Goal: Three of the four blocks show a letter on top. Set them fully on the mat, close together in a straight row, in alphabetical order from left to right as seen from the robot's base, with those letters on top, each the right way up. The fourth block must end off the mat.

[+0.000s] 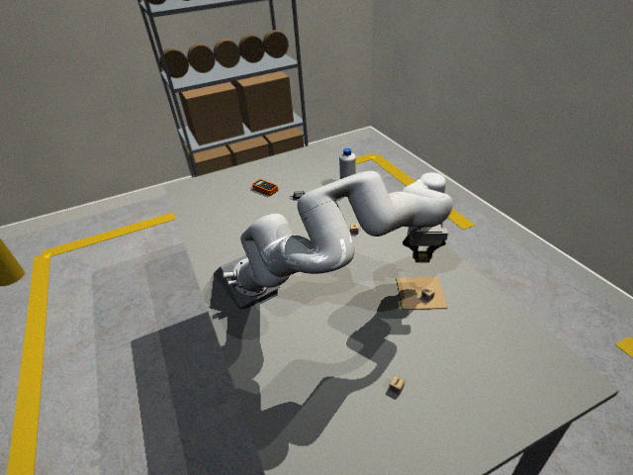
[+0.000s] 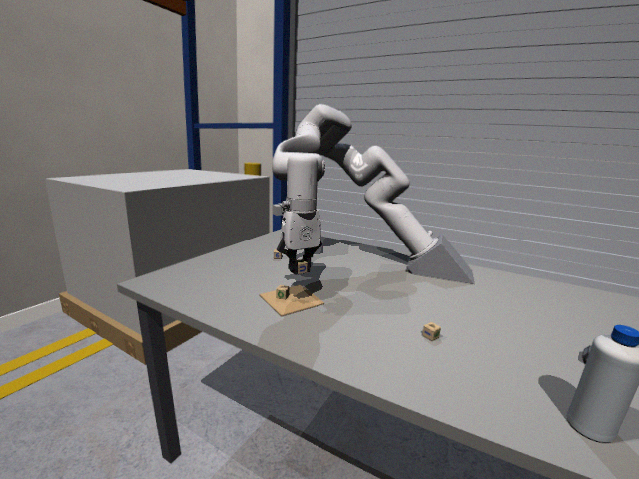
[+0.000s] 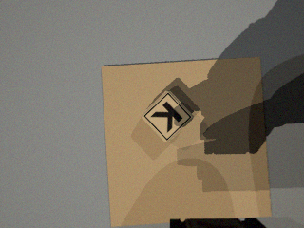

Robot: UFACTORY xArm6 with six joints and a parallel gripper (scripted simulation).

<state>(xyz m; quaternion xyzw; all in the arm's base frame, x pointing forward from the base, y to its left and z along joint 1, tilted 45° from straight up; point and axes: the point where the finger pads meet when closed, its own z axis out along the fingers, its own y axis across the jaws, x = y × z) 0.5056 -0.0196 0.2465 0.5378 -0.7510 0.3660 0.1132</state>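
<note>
My gripper is now 12 cm above the mat, 4 cm to the left of it and 2 cm past it. Round my hand: orange meter 81 cm to the left, 32 cm behind, 11 cm below; then white bottle 66 cm to the left, 4 cm below, 3 cm ahead; then dark object 68 cm to the left, 21 cm behind, 11 cm below.
</note>
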